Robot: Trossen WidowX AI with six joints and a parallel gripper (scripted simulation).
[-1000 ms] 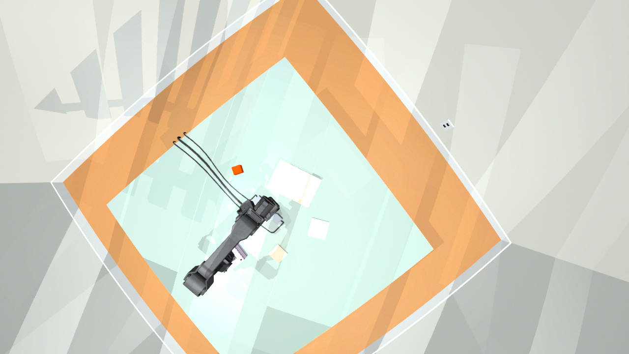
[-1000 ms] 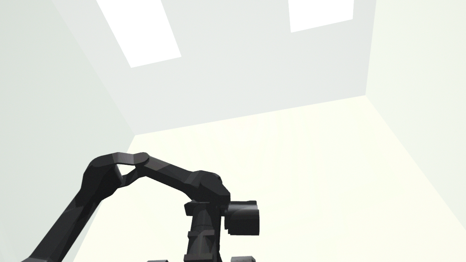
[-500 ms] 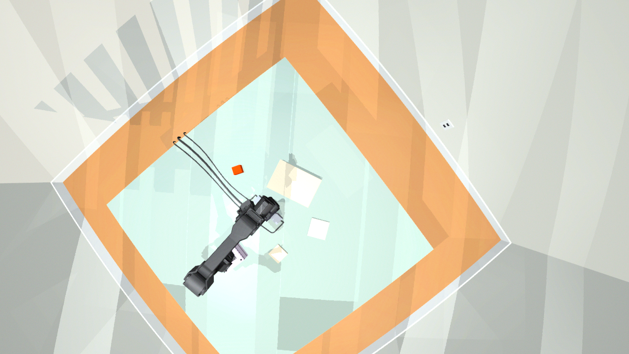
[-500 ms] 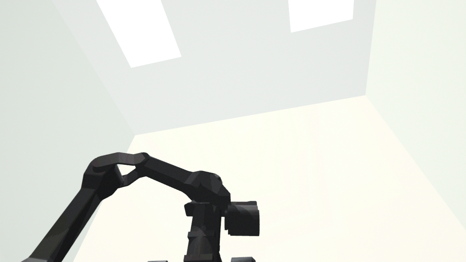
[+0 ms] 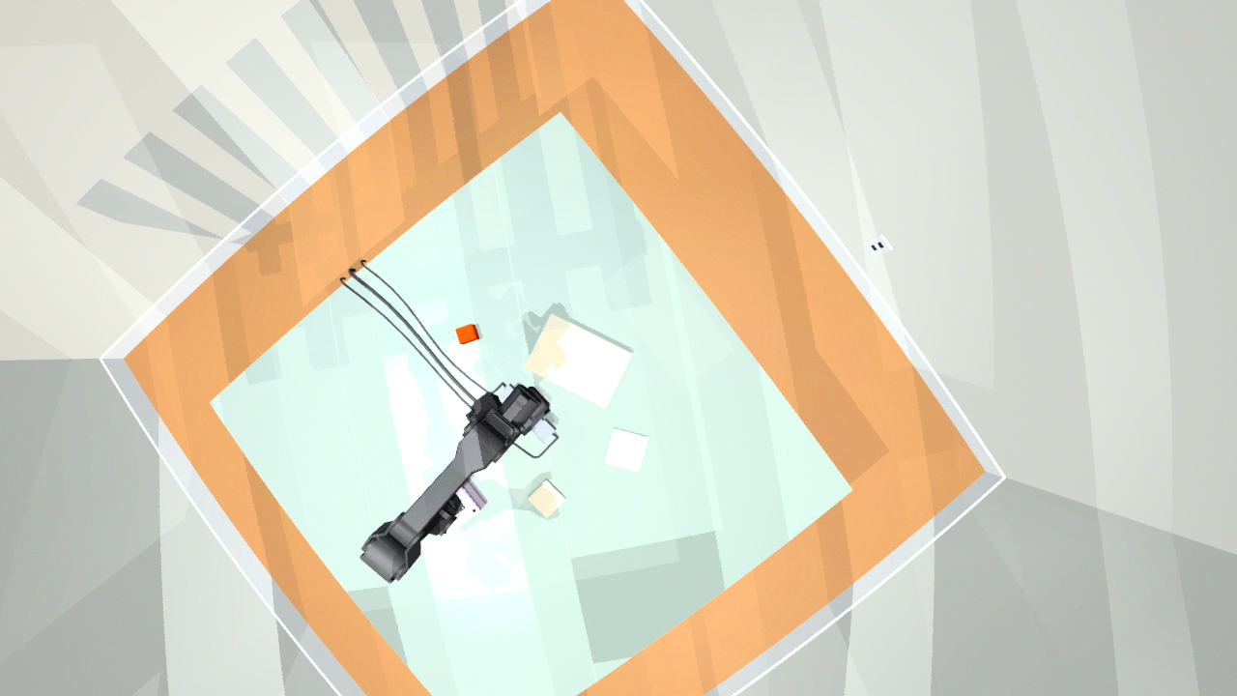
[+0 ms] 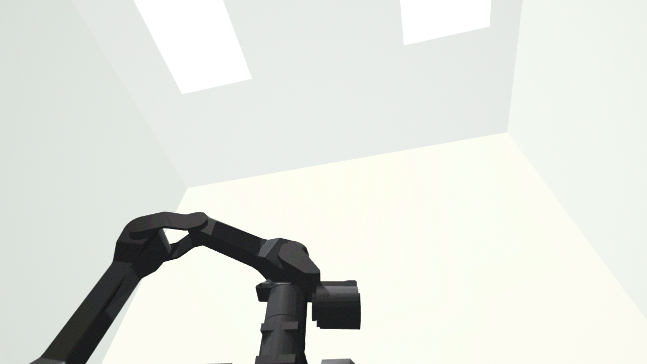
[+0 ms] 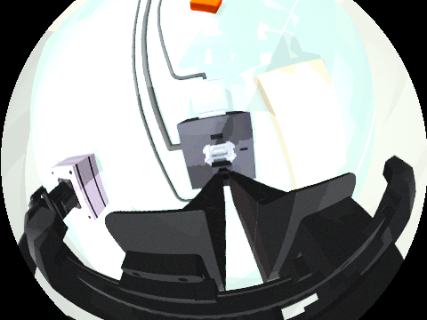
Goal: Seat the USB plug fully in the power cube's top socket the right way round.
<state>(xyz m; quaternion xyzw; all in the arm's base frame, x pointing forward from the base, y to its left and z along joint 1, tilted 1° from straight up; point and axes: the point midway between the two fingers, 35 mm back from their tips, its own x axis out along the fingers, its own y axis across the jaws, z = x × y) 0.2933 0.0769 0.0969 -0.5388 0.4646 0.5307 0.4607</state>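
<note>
Now: gripper tip 20 mm above the USB plug. Also, from my gripper tip: cream slab 180 mm ahead, 30 mm to the left, 120 mm below; orange-red block 20 mm behind, 260 mm to the left, 120 mm below; pale socket 60 mm below.
</note>
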